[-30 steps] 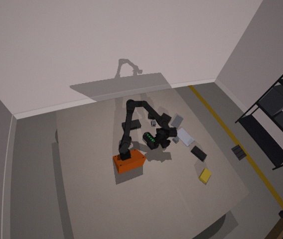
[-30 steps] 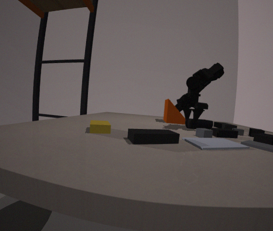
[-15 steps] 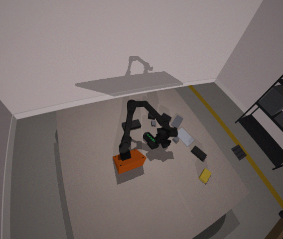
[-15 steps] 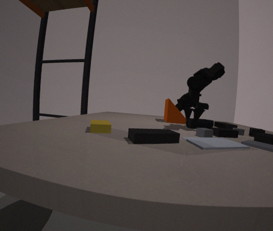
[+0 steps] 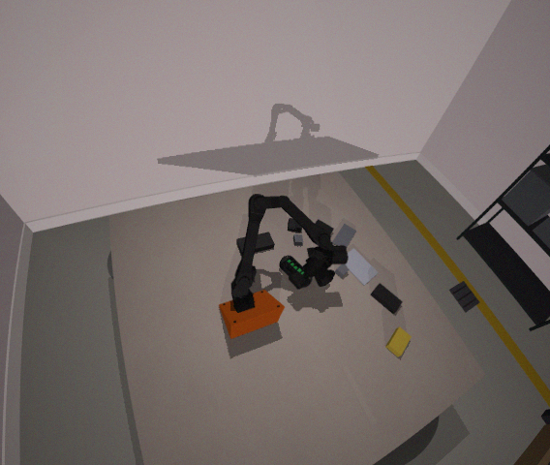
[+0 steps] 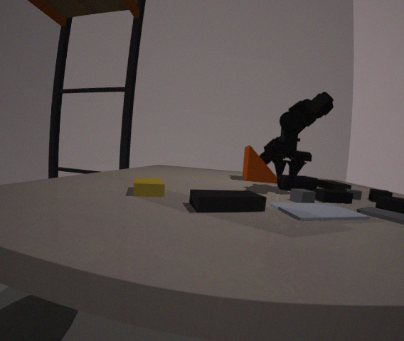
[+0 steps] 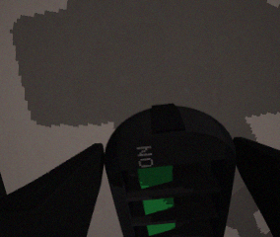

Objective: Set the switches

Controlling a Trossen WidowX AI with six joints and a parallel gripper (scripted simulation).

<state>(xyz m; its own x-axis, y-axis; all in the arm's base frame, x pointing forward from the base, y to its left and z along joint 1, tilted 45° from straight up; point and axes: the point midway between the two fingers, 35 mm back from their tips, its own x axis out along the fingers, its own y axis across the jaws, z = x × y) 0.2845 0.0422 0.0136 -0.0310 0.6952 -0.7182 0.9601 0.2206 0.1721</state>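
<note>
My gripper tip is now 150 mm short of the small black block, 100 mm to the right of it and 20 mm above it. Round my gripper tip: small grey block 190 mm ahead, 10 mm to the right, 20 mm below; then grey plate 310 mm ahead, 160 mm to the left, 30 mm below; then pale flat sheet 290 mm ahead, 10 mm to the right, 30 mm below.
</note>
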